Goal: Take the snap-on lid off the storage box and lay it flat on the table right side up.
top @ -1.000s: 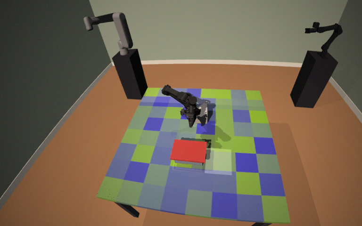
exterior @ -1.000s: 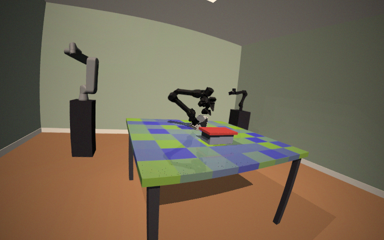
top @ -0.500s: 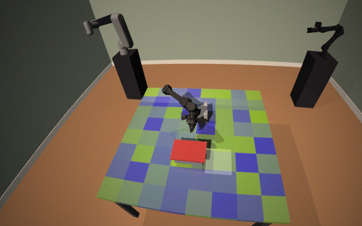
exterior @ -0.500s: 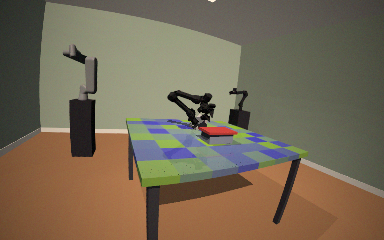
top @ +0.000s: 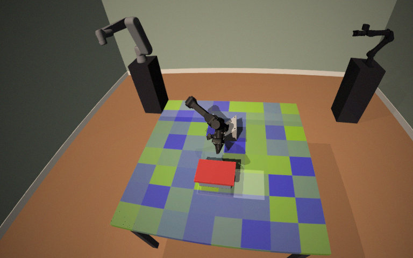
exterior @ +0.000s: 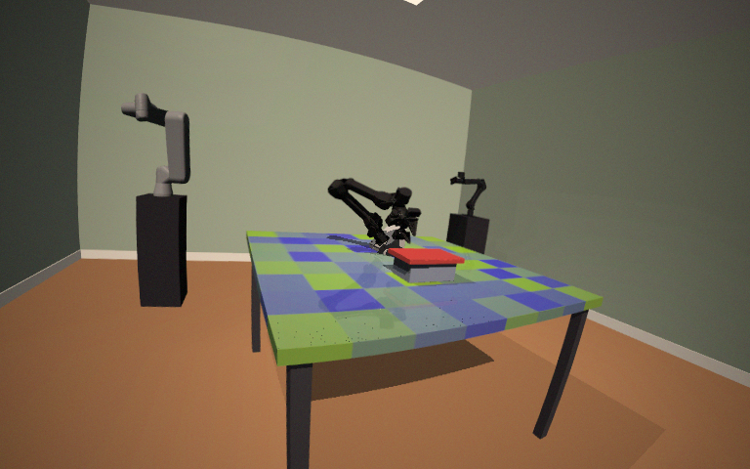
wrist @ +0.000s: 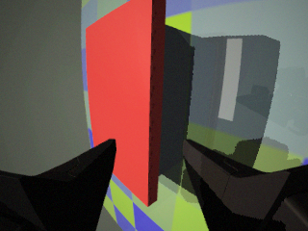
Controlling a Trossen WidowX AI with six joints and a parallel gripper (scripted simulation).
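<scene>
Now: the red lid 12 cm ahead of my gripper tip and 3 cm below it. From my gripper tip the other things lie so: grey storage box (12 cm ahead, 8 cm below).
</scene>
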